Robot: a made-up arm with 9 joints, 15 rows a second.
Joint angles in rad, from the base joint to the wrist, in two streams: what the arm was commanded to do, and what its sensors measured. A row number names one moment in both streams.
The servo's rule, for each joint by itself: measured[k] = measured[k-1] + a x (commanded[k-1-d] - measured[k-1]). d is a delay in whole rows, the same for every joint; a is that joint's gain. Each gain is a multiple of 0.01, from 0.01 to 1. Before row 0 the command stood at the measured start. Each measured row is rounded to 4 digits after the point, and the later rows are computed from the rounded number. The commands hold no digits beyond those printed.
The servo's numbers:
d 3
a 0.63 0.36 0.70 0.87 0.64 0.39 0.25 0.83 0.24
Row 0, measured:
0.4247, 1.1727, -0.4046, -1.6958, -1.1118, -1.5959, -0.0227, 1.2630, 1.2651
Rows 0 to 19, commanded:
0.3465, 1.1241, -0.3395, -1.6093, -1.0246, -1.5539, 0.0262, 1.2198, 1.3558
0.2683, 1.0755, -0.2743, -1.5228, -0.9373, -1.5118, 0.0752, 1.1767, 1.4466
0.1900, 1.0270, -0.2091, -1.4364, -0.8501, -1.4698, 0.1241, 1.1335, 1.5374
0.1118, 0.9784, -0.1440, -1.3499, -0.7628, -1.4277, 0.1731, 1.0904, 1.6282
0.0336, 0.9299, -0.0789, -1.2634, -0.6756, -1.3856, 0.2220, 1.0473, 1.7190
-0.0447, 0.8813, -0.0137, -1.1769, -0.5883, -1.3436, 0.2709, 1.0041, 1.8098
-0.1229, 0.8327, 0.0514, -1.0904, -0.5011, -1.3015, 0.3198, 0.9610, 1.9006
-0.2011, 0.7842, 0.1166, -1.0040, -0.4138, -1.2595, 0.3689, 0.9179, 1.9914
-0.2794, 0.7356, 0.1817, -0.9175, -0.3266, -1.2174, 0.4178, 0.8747, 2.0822
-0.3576, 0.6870, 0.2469, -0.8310, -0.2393, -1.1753, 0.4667, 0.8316, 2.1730
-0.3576, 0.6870, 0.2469, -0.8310, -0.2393, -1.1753, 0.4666, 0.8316, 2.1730
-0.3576, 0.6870, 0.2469, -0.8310, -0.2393, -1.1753, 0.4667, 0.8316, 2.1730
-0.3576, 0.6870, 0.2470, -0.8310, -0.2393, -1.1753, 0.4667, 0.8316, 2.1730
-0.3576, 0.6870, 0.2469, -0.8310, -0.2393, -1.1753, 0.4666, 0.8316, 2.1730
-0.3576, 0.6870, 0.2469, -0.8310, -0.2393, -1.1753, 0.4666, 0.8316, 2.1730
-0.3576, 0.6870, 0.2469, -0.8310, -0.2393, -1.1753, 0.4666, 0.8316, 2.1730
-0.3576, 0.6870, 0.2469, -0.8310, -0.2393, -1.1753, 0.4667, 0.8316, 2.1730
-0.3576, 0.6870, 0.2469, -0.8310, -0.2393, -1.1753, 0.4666, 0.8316, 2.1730
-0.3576, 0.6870, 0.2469, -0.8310, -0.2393, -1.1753, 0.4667, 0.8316, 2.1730
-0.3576, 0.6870, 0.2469, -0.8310, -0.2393, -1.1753, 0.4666, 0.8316, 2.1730
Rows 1 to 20, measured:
0.4247, 1.1727, -0.4046, -1.6958, -1.1118, -1.5959, -0.0227, 1.2630, 1.2651
0.4247, 1.1727, -0.4046, -1.6958, -1.1118, -1.5959, -0.0227, 1.2630, 1.2651
0.4247, 1.1727, -0.4046, -1.6958, -1.1118, -1.5959, -0.0227, 1.2630, 1.2651
0.3754, 1.1552, -0.3590, -1.6205, -1.0560, -1.5795, -0.0105, 1.2271, 1.2869
0.3079, 1.1265, -0.2997, -1.5355, -0.9800, -1.5531, 0.0109, 1.1853, 1.3252
0.2336, 1.0907, -0.2363, -1.4493, -0.8969, -1.5206, 0.0392, 1.1423, 1.3761
0.1569, 1.0503, -0.1717, -1.3628, -0.8111, -1.4844, 0.0727, 1.0992, 1.4366
0.0792, 1.0070, -0.1067, -1.2763, -0.7244, -1.4459, 0.1100, 1.0561, 1.5044
0.0011, 0.9617, -0.0416, -1.1898, -0.6373, -1.4060, 0.1502, 1.0129, 1.5777
-0.0770, 0.9153, 0.0235, -1.1033, -0.5501, -1.3652, 0.1926, 0.9698, 1.6552
-0.1552, 0.8681, 0.0887, -1.0169, -0.4629, -1.3240, 0.2367, 0.9267, 1.7359
-0.2334, 0.8204, 0.1538, -0.9304, -0.3757, -1.2824, 0.2820, 0.8835, 1.8190
-0.3116, 0.7724, 0.2190, -0.8439, -0.2884, -1.2406, 0.3282, 0.8404, 1.9040
-0.3406, 0.7417, 0.2385, -0.8327, -0.2570, -1.2151, 0.3628, 0.8331, 1.9686
-0.3513, 0.7220, 0.2444, -0.8312, -0.2457, -1.1996, 0.3888, 0.8319, 2.0177
-0.3553, 0.7094, 0.2462, -0.8310, -0.2416, -1.1901, 0.4083, 0.8317, 2.0550
-0.3567, 0.7013, 0.2467, -0.8310, -0.2401, -1.1843, 0.4229, 0.8316, 2.0833
-0.3573, 0.6962, 0.2468, -0.8310, -0.2396, -1.1808, 0.4338, 0.8316, 2.1048
-0.3575, 0.6929, 0.2469, -0.8310, -0.2394, -1.1787, 0.4420, 0.8316, 2.1212
-0.3576, 0.6908, 0.2469, -0.8310, -0.2393, -1.1774, 0.4482, 0.8316, 2.1336

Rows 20 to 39, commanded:
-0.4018, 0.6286, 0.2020, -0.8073, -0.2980, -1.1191, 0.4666, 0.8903, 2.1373
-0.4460, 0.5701, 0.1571, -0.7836, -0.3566, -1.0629, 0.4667, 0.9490, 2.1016
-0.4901, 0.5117, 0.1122, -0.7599, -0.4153, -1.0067, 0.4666, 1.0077, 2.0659
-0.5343, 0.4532, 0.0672, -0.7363, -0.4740, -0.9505, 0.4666, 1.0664, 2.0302
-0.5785, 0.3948, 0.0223, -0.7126, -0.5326, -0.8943, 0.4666, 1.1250, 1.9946
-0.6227, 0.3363, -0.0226, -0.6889, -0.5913, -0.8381, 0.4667, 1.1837, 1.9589
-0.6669, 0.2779, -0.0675, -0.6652, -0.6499, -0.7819, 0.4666, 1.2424, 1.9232
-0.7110, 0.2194, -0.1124, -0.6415, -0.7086, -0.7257, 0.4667, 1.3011, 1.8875
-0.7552, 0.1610, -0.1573, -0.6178, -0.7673, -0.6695, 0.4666, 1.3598, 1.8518
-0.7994, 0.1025, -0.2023, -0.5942, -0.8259, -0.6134, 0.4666, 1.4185, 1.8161
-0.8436, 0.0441, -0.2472, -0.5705, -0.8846, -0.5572, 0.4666, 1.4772, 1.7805
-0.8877, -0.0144, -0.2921, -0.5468, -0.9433, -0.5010, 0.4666, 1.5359, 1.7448
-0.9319, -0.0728, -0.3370, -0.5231, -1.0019, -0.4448, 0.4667, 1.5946, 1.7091
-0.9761, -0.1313, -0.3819, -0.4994, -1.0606, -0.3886, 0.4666, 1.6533, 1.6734
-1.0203, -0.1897, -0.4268, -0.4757, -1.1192, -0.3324, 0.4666, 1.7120, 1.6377
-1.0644, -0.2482, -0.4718, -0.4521, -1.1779, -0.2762, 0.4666, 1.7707, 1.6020
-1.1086, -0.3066, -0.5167, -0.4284, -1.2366, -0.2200, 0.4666, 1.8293, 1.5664
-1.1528, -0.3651, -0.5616, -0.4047, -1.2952, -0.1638, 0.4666, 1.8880, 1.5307
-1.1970, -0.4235, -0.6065, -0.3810, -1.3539, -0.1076, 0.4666, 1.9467, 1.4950
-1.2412, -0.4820, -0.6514, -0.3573, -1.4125, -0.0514, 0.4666, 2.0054, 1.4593
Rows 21 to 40, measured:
-0.3576, 0.6894, 0.2469, -0.8310, -0.2393, -1.1766, 0.4528, 0.8316, 2.1431
-0.3576, 0.6885, 0.2469, -0.8310, -0.2393, -1.1761, 0.4563, 0.8316, 2.1503
-0.3576, 0.6880, 0.2469, -0.8310, -0.2393, -1.1758, 0.4589, 0.8316, 2.1557
-0.3854, 0.6666, 0.2155, -0.8104, -0.2769, -1.1537, 0.4608, 0.8803, 2.1513
-0.4236, 0.6319, 0.1746, -0.7871, -0.3279, -1.1183, 0.4623, 0.9373, 2.1394
-0.4655, 0.5886, 0.1309, -0.7634, -0.3838, -1.0748, 0.4634, 0.9957, 2.1218
-0.5088, 0.5399, 0.0863, -0.7398, -0.4415, -1.0263, 0.4642, 1.0544, 2.0998
-0.5527, 0.4877, 0.0415, -0.7161, -0.4998, -0.9748, 0.4648, 1.1130, 2.0746
-0.5968, 0.4332, -0.0034, -0.6924, -0.5584, -0.9215, 0.4653, 1.1717, 2.0468
-0.6410, 0.3773, -0.0483, -0.6687, -0.6170, -0.8671, 0.4656, 1.2304, 2.0171
-0.6851, 0.3205, -0.0932, -0.6450, -0.6756, -0.8120, 0.4659, 1.2891, 1.9860
-0.7293, 0.2631, -0.1381, -0.6213, -0.7343, -0.7564, 0.4661, 1.3478, 1.9538
-0.7735, 0.2053, -0.1830, -0.5977, -0.7929, -0.7006, 0.4662, 1.4065, 1.9208
-0.8177, 0.1473, -0.2279, -0.5740, -0.8516, -0.6447, 0.4663, 1.4652, 1.8871
-0.8618, 0.0891, -0.2728, -0.5503, -0.9103, -0.5887, 0.4664, 1.5239, 1.8529
-0.9060, 0.0308, -0.3177, -0.5266, -0.9689, -0.5326, 0.4665, 1.5826, 1.8184
-0.9502, -0.0276, -0.3626, -0.5029, -1.0276, -0.4764, 0.4665, 1.6413, 1.7836
-0.9944, -0.0860, -0.4075, -0.4792, -1.0862, -0.4202, 0.4665, 1.7000, 1.7486
-1.0385, -0.1444, -0.4525, -0.4556, -1.1449, -0.3640, 0.4665, 1.7587, 1.7134
-1.0827, -0.2028, -0.4974, -0.4319, -1.2036, -0.3078, 0.4665, 1.8173, 1.6781

